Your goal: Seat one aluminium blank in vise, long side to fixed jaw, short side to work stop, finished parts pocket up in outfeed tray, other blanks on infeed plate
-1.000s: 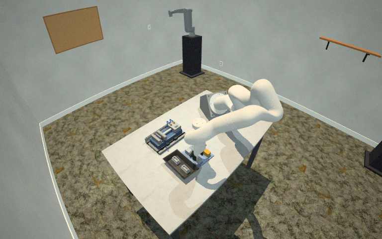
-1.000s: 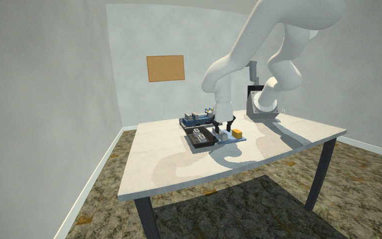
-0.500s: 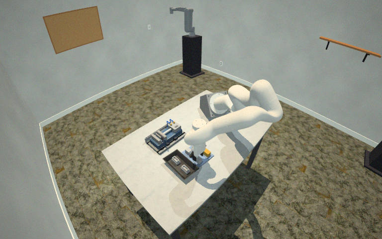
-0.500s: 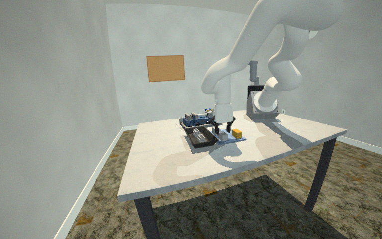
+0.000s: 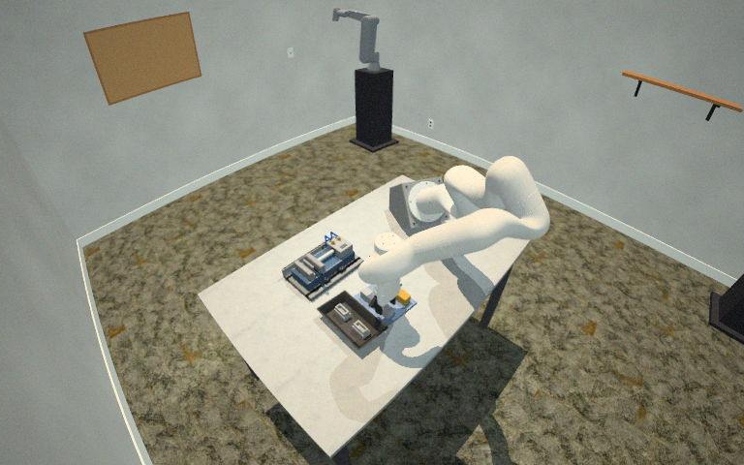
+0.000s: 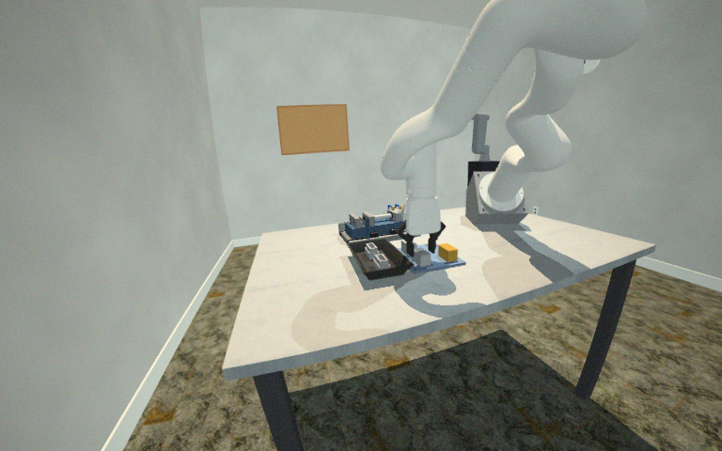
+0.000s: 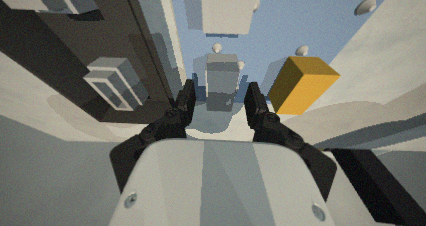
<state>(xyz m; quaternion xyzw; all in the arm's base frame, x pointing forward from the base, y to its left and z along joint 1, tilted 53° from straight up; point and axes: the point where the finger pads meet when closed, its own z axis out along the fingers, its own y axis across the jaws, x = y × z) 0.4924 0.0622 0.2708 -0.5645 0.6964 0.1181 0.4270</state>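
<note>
The brass blank is 90 mm behind my hand and 30 mm below it. Also, from my hand: blue vise: 330 mm to the right, 30 mm ahead, 10 mm below.
</note>
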